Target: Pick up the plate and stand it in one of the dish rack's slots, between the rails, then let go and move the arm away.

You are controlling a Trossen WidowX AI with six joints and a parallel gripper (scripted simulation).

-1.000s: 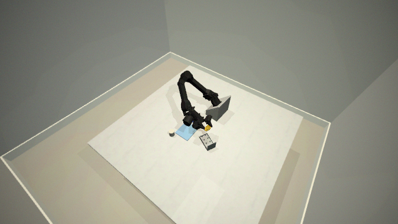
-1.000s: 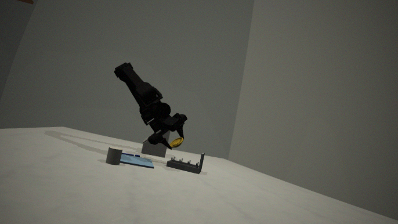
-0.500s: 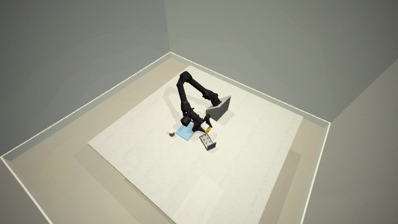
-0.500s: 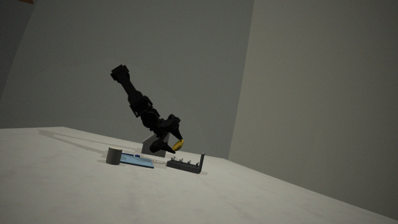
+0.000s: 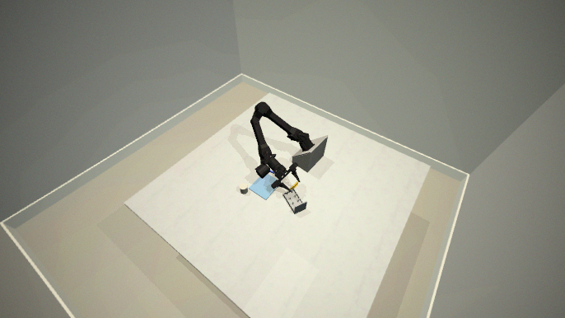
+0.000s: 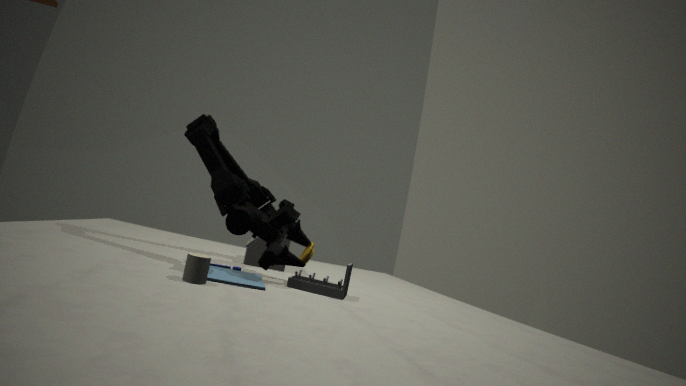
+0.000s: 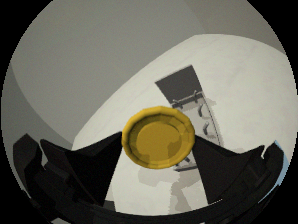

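My gripper tip is 5 cm above the dish rack, 4 cm short of it and 3 cm to the right of it. Round my gripper tip: yellow plate: 1 cm to the right; cylinder cup: 22 cm to the right, 19 cm ahead, 5 cm below; light blue mat: 16 cm to the right, 8 cm ahead, 7 cm below.
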